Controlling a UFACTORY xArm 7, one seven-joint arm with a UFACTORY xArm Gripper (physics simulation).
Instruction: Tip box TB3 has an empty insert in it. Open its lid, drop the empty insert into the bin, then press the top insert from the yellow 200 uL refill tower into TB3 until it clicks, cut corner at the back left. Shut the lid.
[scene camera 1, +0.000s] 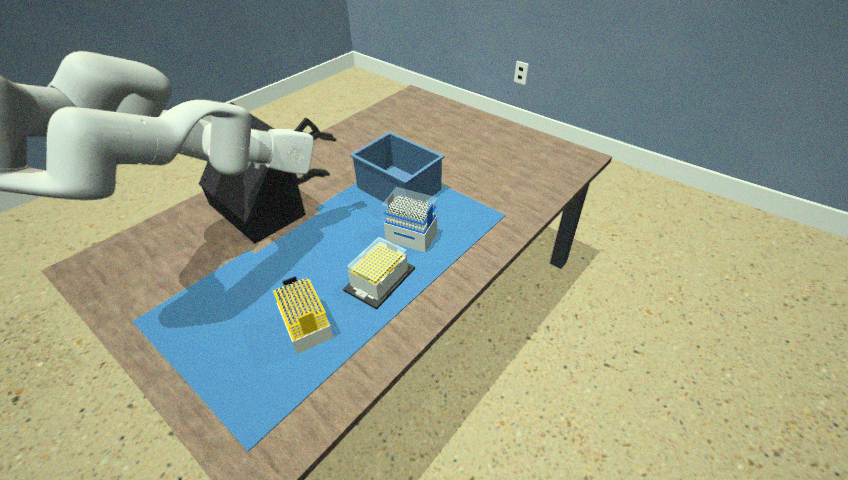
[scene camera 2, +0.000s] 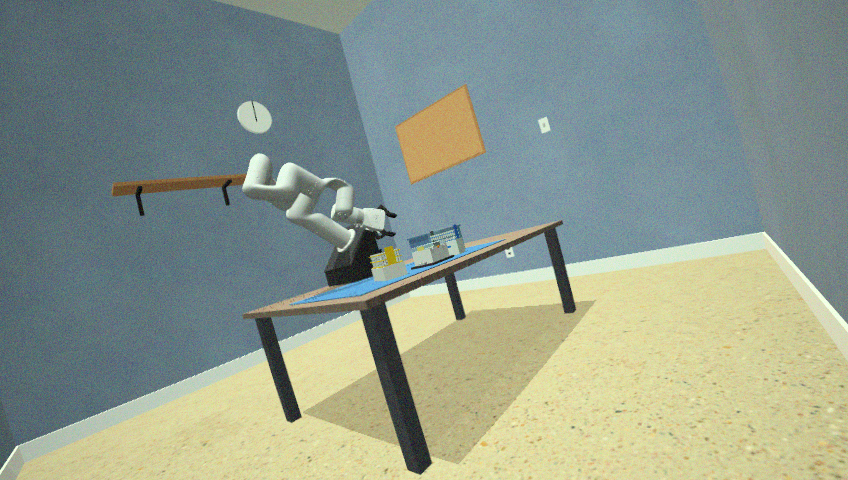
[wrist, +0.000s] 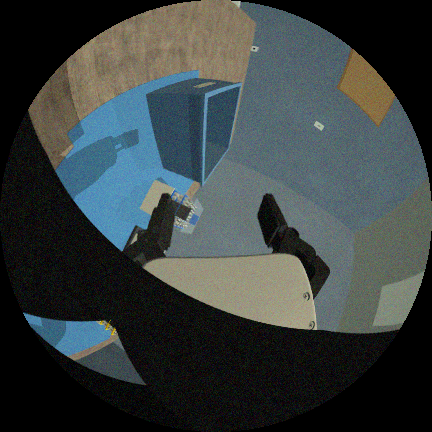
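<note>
My gripper (scene camera 1: 330, 155) (scene camera 2: 393, 224) (wrist: 217, 203) is open and empty, held sideways above the table's rear part, near the bin and away from the boxes. A pale tip box (scene camera 1: 374, 285) (scene camera 2: 429, 255) with a yellow top and a clear lid sits mid-mat on a dark base (scene camera 1: 392, 288); it looks like TB3, but I can read no label. Its lid looks shut, and I cannot tell whether the insert has tips. The yellow refill tower (scene camera 1: 300, 303) (scene camera 2: 387, 259) stands on the mat to its left, with stacked inserts. The blue bin (scene camera 1: 370, 178) (wrist: 177, 132) stands upright at the back.
A white box with blue tip inserts and a clear cover (scene camera 1: 407, 233) (wrist: 187, 215) stands between the bin and the tip box. A small black piece (scene camera 1: 289, 280) lies behind the yellow tower. The blue mat (scene camera 1: 238, 386) lies on the wooden table (scene camera 1: 476, 142). The arm's black pedestal (scene camera 1: 255, 208) stands behind the mat.
</note>
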